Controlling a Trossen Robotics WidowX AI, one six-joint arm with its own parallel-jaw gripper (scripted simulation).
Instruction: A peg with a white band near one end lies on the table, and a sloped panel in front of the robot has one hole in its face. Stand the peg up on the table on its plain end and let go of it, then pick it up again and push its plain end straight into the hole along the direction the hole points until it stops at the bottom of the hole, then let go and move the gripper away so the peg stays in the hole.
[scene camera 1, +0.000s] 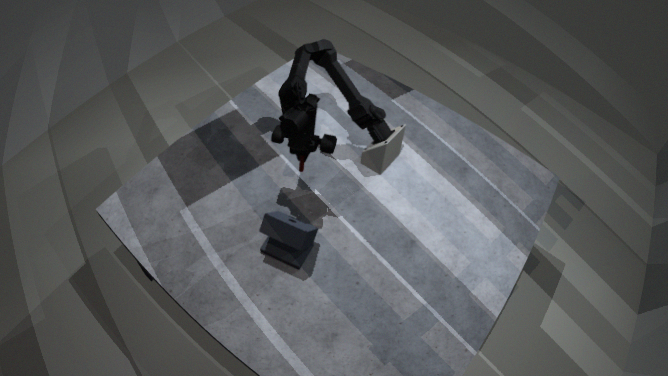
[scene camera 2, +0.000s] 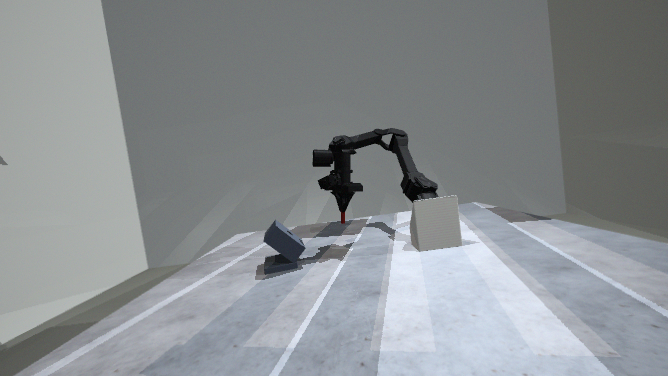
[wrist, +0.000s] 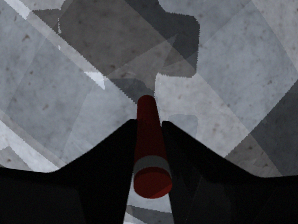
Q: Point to the gripper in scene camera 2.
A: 342, 211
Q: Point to the gripper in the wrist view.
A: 149, 127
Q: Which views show the gripper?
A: Scene camera 1, scene camera 2 and the wrist view: all of them.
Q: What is the gripper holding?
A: A red peg.
